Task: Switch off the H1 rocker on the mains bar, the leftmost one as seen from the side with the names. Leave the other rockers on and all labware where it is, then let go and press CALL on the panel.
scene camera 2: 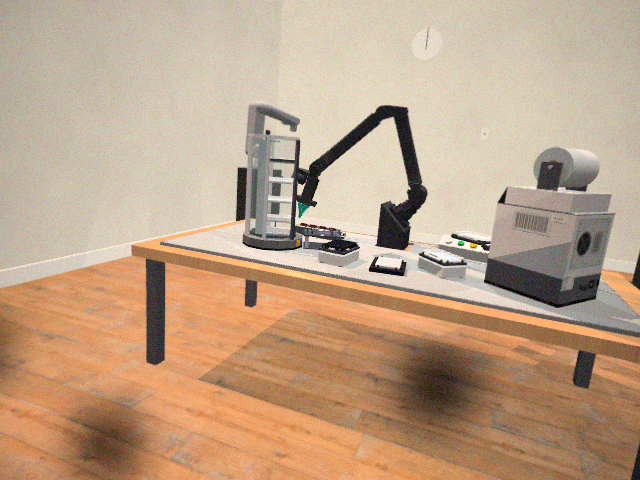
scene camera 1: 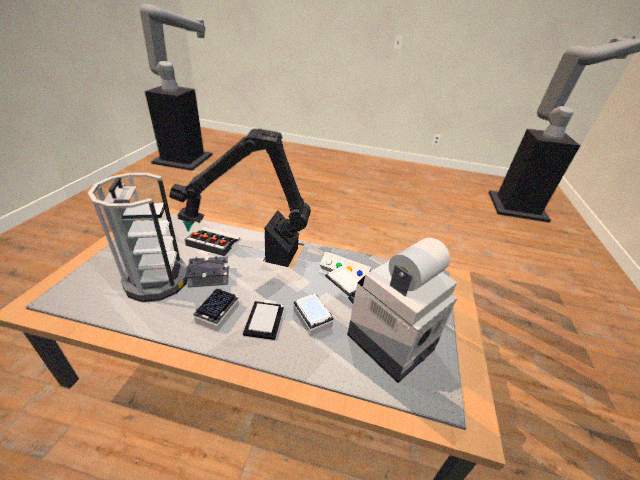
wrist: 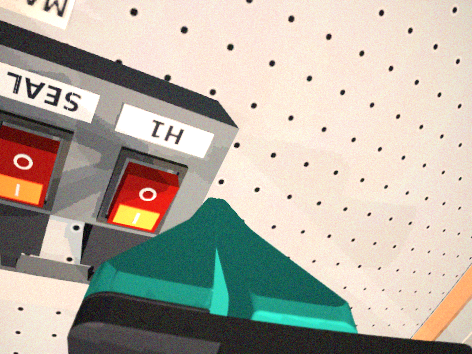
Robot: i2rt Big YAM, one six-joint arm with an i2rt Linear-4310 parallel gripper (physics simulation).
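Pixels of known places: gripper, fingertip midpoint: (scene camera 2: 299, 218) (scene camera 1: 188, 231) (wrist: 213, 212); arm's base, origin of the base link: (scene camera 2: 397, 216) (scene camera 1: 284, 231).
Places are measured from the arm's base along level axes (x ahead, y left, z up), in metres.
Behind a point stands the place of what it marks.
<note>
The mains bar (scene camera 1: 208, 248) @[x 0.098, y -0.343, z -0.110 m] (scene camera 2: 324, 234) (wrist: 85, 165) @[x 0.054, y -0.410, z -0.092 m] lies at the table's back left. Its H1 rocker (scene camera 1: 196, 235) @[x 0.050, y -0.427, z -0.085 m] (wrist: 145, 195) @[x 0.052, y -0.436, z -0.080 m] is red, with the O half dark and the I half lit yellow. The SEAL rocker (wrist: 22, 162) @[x 0.057, y -0.387, z -0.080 m] beside it looks alike, with its I half lit orange. My gripper (scene camera 1: 188, 226) @[x 0.064, y -0.457, z -0.056 m] (scene camera 2: 301, 210) @[x 0.064, y -0.457, z -0.056 m] (wrist: 213, 212) @[x 0.064, y -0.457, z -0.056 m] is shut and empty, its teal tips pointing down above the bar's H1 end. In the wrist view the tips appear below and right of the H1 rocker, apart from it. The panel (scene camera 1: 345, 260) @[x 0.061, y 0.309, z -0.052 m] (scene camera 2: 467, 251) @[x 0.109, y 0.314, z -0.092 m] has white, green, yellow and blue buttons; its names are unreadable.
A round plate tower (scene camera 1: 149, 292) @[x 0.442, y -0.410, z -0.089 m] (scene camera 2: 271, 243) @[x 0.448, y -0.408, z -0.104 m] stands left of the bar. A grey block (scene camera 1: 207, 277) @[x 0.267, y -0.263, z -0.126 m] stands in front of the bar. Several plates and holders lie along the front middle, including a black-framed one (scene camera 1: 249, 333) @[x 0.504, y 0.025, z -0.118 m]. A large sealer-like machine (scene camera 1: 382, 330) @[x 0.485, y 0.486, z 0.032 m] (scene camera 2: 532, 248) @[x 0.488, y 0.489, z 0.021 m] stands at right.
</note>
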